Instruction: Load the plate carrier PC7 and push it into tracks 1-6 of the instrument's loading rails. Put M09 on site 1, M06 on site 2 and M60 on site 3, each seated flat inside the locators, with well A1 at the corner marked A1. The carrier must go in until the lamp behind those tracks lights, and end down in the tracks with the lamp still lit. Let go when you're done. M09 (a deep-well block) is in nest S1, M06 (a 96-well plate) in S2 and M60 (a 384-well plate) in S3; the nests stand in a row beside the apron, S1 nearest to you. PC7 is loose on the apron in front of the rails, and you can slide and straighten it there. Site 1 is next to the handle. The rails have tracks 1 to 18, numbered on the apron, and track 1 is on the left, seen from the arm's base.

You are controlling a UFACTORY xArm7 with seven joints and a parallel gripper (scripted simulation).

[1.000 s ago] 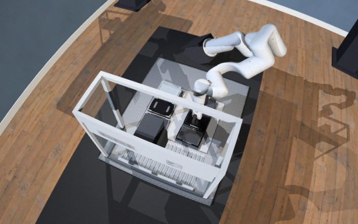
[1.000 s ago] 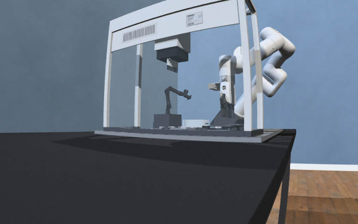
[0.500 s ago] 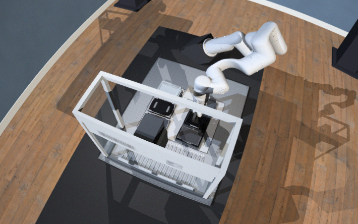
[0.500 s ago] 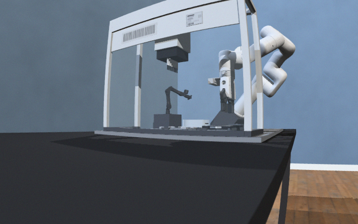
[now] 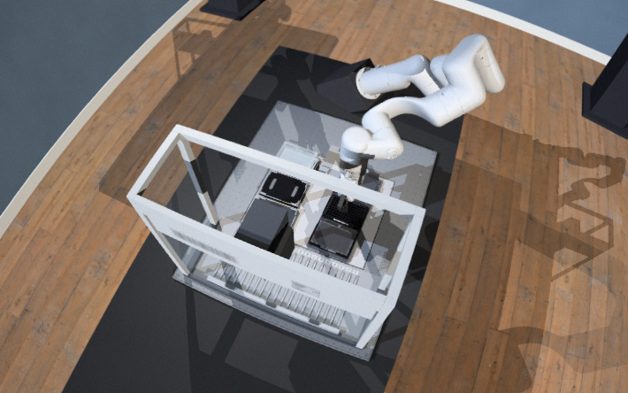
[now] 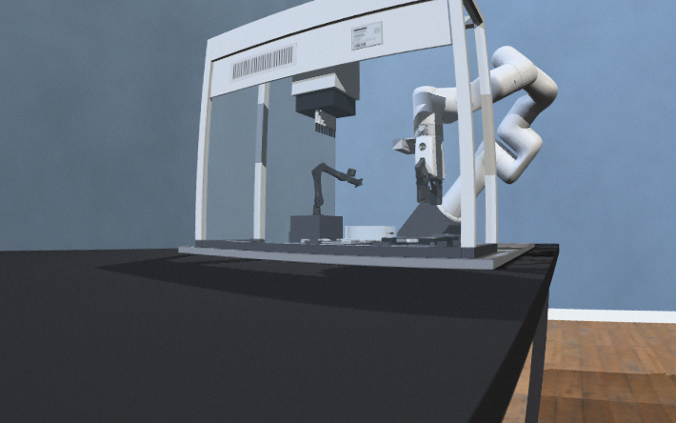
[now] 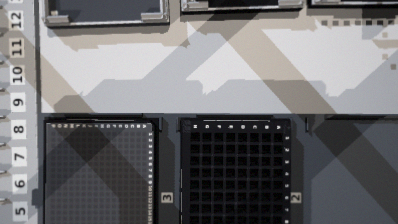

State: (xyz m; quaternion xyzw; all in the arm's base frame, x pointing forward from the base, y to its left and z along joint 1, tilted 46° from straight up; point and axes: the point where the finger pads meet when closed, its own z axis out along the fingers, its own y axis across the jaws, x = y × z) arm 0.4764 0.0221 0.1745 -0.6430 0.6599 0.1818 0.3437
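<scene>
My hand is 230 mm to the left of the white deep-well block M09, 100 mm past it and 80 mm above it. Round my hand: corner post (370 mm ahead, 230 mm to the left, 130 mm above); then dark plate carrier PC7 (100 mm below, 10 mm behind).
</scene>
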